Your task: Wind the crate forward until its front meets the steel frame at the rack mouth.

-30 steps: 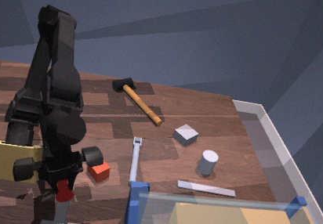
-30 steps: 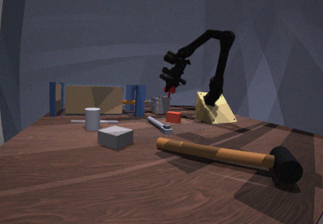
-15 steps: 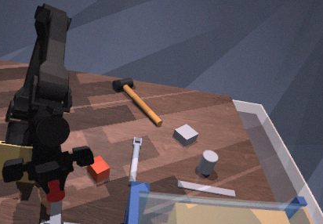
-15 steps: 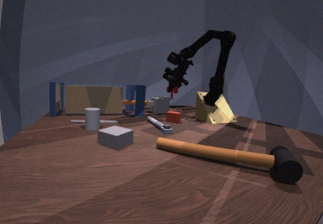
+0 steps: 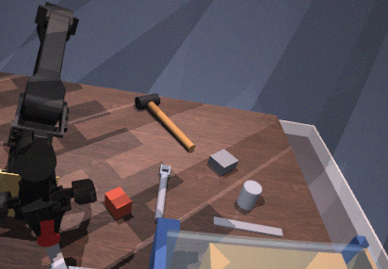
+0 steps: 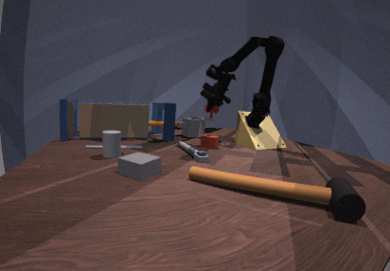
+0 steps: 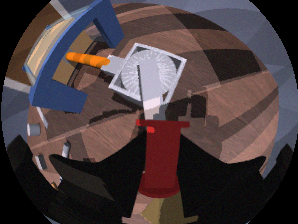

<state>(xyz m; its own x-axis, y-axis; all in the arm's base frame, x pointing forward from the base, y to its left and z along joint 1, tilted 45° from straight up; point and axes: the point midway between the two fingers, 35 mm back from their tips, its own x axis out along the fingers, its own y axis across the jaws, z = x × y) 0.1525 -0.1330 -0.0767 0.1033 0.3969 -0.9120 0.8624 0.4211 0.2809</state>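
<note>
The winch handle lies 20 mm ahead of my gripper tip, 20 mm to the right of it and 30 mm below it. Round my gripper tip: flat grey bar 440 mm ahead, 240 mm to the left, 130 mm below; grey winch 40 mm ahead, 70 mm to the right, 100 mm below; red grip 10 mm behind, 10 mm to the left.
</note>
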